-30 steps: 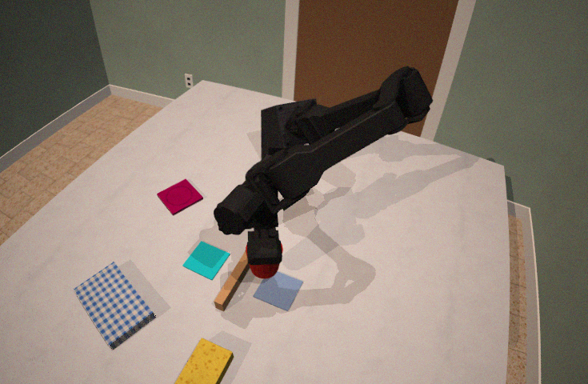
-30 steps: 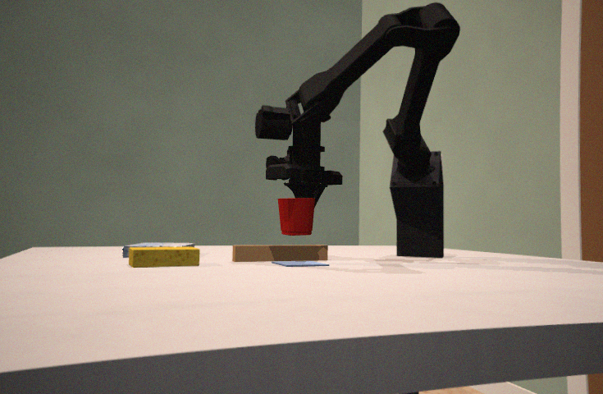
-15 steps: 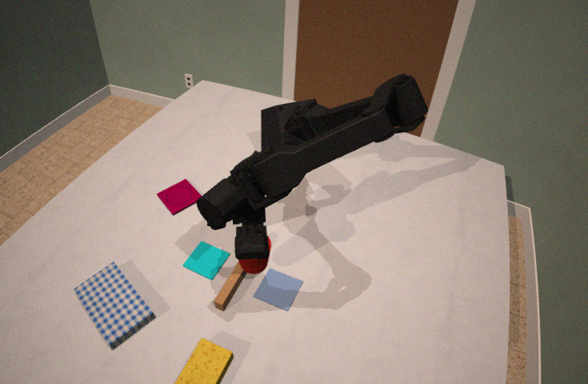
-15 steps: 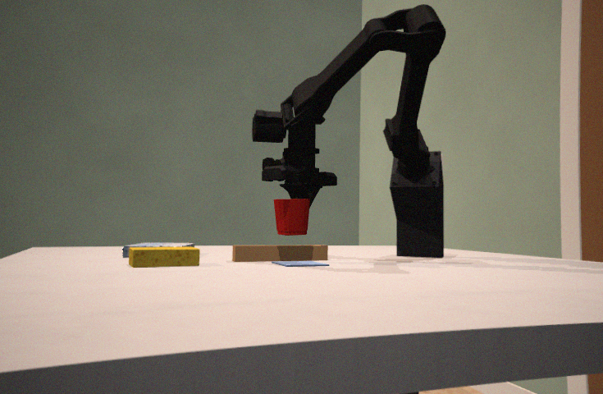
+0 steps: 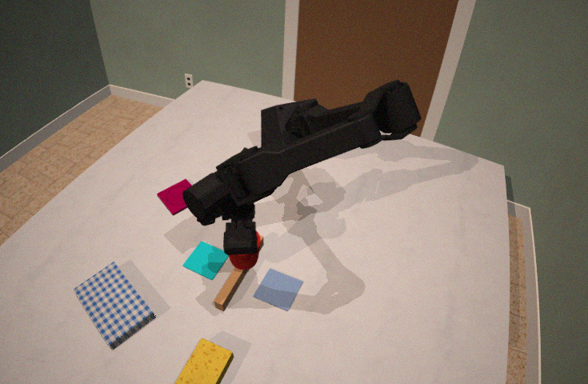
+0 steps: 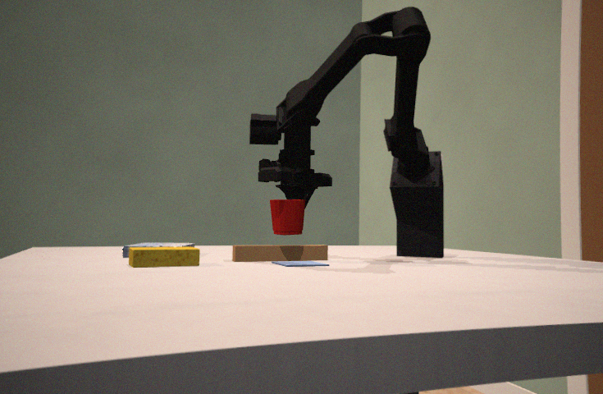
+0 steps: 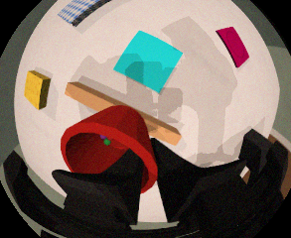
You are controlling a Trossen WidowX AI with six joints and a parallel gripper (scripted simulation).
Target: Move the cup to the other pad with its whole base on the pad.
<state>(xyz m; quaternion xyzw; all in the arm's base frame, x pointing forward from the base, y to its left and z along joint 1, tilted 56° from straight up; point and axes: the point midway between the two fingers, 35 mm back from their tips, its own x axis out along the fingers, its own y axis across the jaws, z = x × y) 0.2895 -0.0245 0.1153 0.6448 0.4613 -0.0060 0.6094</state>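
My hand is 2 cm short of the red cup, 2 cm to the right of it and 5 cm above it. From my hand the other things lie so: wooden bar: 3 cm ahead, 2 cm to the left, 12 cm below.
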